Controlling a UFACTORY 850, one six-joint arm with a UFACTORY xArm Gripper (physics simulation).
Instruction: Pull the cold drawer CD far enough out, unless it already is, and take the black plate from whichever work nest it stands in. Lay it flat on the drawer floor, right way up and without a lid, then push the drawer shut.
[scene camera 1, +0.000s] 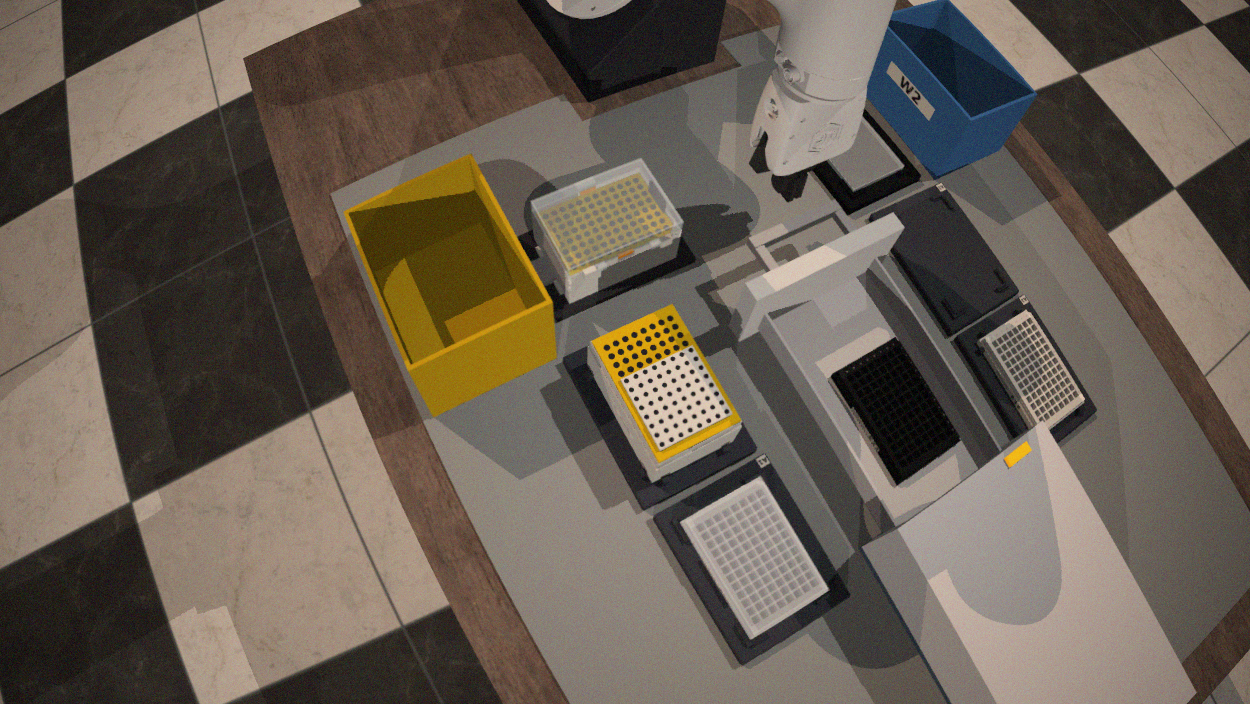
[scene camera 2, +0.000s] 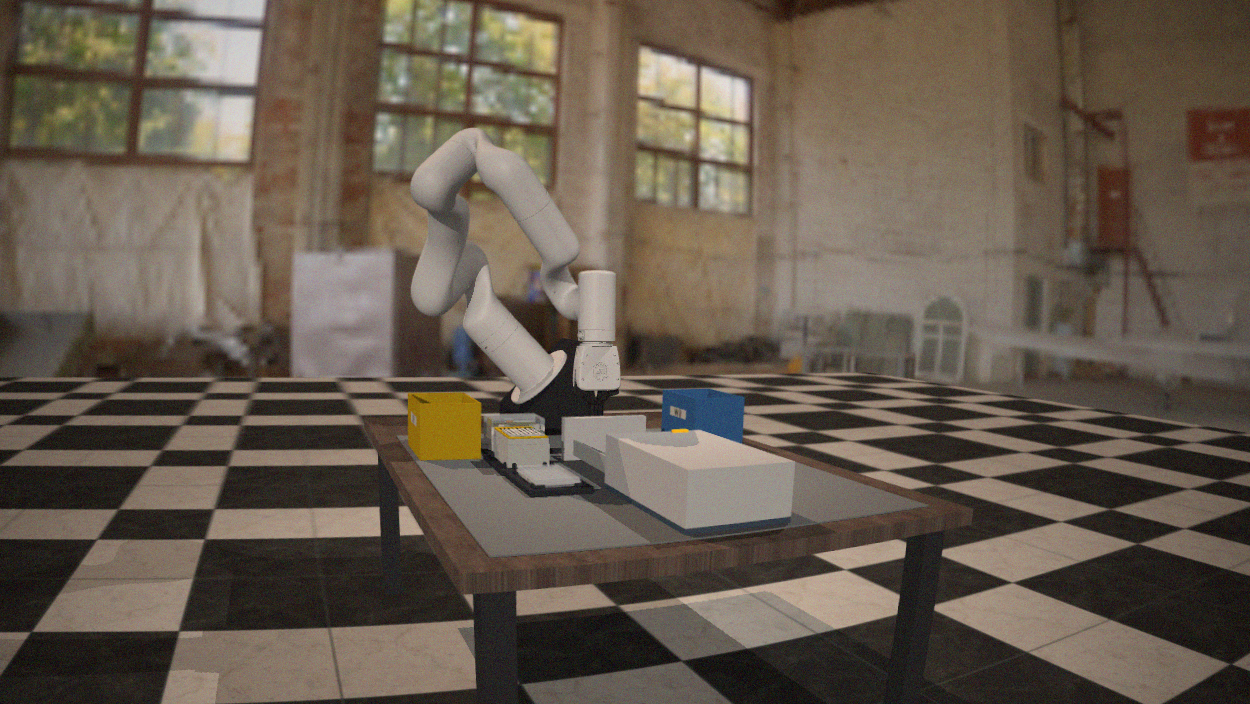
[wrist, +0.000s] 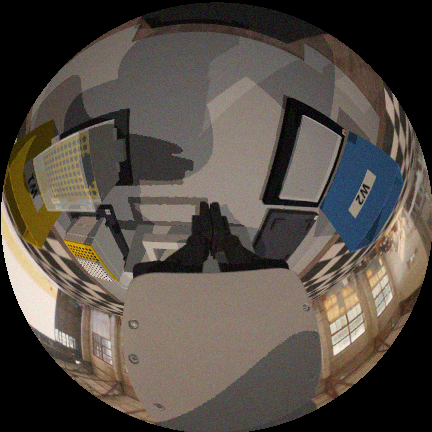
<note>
In view: the gripper (scene camera 1: 785, 189), a black plate (scene camera 1: 897, 410), a white plate (scene camera 1: 1027, 365), a white plate (scene camera 1: 744, 539) and a cold drawer (scene camera 1: 994, 559).
The gripper is seen too in scene camera 2 (scene camera 2: 595, 421). The cold drawer also shows in scene camera 2 (scene camera 2: 696, 482) and in the wrist view (wrist: 150, 242). Scene camera 2 does not show the black plate, which is hidden by the cold drawer. The wrist view does not show the black plate, which is hidden by the gripper.
</note>
